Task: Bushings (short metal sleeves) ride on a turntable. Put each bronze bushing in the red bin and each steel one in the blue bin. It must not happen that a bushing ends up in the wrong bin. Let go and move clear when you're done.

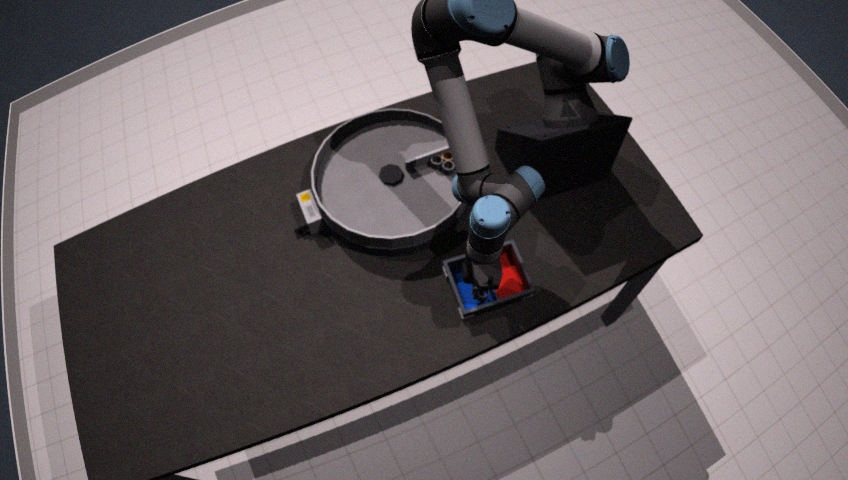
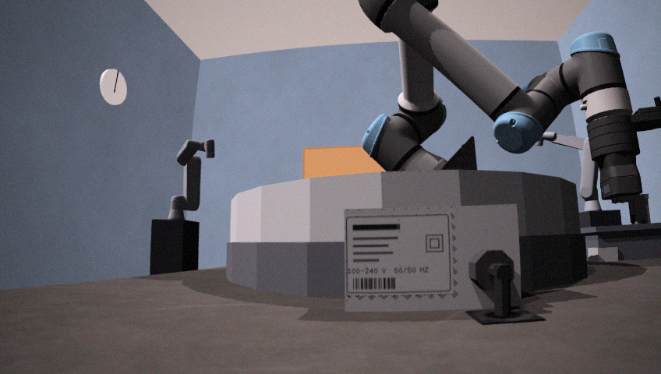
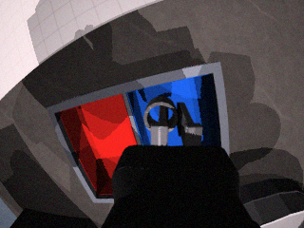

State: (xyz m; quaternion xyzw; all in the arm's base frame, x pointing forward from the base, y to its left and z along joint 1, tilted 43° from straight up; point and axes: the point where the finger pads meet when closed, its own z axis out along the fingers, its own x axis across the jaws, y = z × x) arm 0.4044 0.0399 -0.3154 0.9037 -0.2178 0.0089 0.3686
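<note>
The red bin is 50 mm behind my hand, 20 mm to the right of it and 20 mm below it. Also, from my hand: grey turntable (30 mm ahead, 400 mm to the right).
</note>
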